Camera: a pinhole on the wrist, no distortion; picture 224 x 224 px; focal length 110.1 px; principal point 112.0 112.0 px. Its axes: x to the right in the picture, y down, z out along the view. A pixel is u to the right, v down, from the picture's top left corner.
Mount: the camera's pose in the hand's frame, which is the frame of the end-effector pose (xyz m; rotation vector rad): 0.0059 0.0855 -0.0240 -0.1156 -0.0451 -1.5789
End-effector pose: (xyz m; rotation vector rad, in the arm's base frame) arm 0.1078 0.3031 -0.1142 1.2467 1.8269 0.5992
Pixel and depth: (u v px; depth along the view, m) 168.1 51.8 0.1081
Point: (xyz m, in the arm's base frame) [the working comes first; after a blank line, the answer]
In the camera's frame: 0.0551 -0.0591 0.1081

0.2148 0.2695 -0.1146
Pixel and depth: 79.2 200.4 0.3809
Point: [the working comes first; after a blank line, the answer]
In the camera's frame: -0.1135 0.3058 0.3809

0.4496 0.6766 -0.2376
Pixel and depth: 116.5 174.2 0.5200
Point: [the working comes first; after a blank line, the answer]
In the camera's frame: 0.0213 0.2938 0.5200

0.5154 0.6136 -0.4088
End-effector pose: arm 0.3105 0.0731 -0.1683 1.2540 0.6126 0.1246
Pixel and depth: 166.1 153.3 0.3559
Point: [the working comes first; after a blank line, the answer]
In the camera's frame: 0.1749 0.1335 0.3559

0.5961 -0.1713 -0.2138
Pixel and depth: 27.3 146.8 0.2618
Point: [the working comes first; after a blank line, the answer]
In the camera's frame: -0.2014 0.0827 0.2618

0.5749 0.0371 0.1165
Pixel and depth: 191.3 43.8 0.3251
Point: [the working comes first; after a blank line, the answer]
In the camera's frame: 0.2342 -0.2014 0.3251

0.2967 -0.3209 -0.1459
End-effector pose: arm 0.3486 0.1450 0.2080 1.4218 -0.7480 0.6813
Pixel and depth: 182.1 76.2 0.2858
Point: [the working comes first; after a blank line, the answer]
In the camera's frame: 0.1820 -0.0929 0.2858

0.3410 -0.1382 0.1100
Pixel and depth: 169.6 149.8 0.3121
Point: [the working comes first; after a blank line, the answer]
In the camera's frame: 0.1633 0.1072 0.3121

0.4471 -0.1579 0.2815
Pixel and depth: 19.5 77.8 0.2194
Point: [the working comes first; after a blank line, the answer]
In the camera's frame: -0.1843 -0.0682 0.2194

0.0771 -0.0194 0.3455
